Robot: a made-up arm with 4 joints.
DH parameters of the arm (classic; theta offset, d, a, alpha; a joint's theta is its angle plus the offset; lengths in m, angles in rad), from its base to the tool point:
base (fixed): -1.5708 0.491 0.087 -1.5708
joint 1: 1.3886 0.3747 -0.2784 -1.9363
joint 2: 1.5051 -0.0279 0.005 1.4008
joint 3: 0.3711 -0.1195 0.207 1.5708
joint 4: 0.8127 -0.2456 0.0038 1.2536
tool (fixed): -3.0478 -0.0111 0 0
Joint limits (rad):
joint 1: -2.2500..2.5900
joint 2: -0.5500..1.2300
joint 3: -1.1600..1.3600
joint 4: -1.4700..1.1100
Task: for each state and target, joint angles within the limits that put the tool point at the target. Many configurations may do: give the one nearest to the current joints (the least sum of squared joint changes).
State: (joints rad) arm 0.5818 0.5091 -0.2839 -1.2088
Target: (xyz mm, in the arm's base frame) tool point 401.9 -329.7 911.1
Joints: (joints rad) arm 1.3871 0.8424 0.4365 -1.1630
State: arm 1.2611 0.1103 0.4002 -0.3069
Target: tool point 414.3 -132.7 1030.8
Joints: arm 0.7226 -0.2997 0.9615 -0.3447
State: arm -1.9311 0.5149 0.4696 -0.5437
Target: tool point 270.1 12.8 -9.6
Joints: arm -2.2493 0.2672 0.2124 -0.5395
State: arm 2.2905 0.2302 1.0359 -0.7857
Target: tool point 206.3 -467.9 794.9
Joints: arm 1.5640 -0.0812 0.1854 -0.8747
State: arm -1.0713 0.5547 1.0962 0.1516
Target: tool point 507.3 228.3 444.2
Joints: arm -0.5385 1.1847 0.9658 0.1367
